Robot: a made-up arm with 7 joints.
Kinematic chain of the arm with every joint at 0, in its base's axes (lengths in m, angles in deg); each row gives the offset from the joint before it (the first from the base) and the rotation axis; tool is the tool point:
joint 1: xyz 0 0 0.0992 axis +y
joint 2: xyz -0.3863 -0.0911 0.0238 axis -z
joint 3: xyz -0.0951 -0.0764 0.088 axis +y
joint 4: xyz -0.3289 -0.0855 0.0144 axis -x
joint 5: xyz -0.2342 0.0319 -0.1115 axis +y
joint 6: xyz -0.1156 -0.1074 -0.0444 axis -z
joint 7: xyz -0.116 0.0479 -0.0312 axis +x
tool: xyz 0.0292 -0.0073 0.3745
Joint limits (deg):
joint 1: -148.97..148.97
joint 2: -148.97..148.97
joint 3: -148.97..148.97
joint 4: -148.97..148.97
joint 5: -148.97..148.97
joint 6: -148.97..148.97
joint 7: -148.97..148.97
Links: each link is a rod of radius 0.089 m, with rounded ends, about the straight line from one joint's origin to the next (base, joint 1, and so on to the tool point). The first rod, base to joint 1, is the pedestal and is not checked.
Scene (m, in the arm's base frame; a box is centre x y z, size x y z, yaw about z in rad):
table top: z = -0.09
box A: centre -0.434 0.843 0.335 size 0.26 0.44 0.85 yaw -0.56
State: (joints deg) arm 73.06 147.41 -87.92 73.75 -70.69 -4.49 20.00
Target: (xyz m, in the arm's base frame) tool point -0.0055 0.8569 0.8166
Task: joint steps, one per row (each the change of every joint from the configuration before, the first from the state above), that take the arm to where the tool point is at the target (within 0.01 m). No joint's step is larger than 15 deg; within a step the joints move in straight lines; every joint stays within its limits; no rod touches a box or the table.
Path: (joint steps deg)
1: -0.10 -13.34 -0.57 -6.82 -13.13 1.27 2.74
2: -0.10 -13.35 -0.57 -6.82 -13.14 1.28 2.75
3: -0.10 -13.34 -0.56 -6.83 -13.13 1.27 2.74
4: -0.10 -13.35 -0.57 -6.82 -13.14 1.28 2.74
5: 8.73 2.24 12.94 8.05 10.42 0.85 1.94
6: 8.72 2.23 12.94 8.04 10.41 0.85 1.94
7: 8.72 2.24 12.94 8.04 10.42 0.84 1.94
8: 8.73 2.23 12.95 8.05 10.42 0.85 1.94

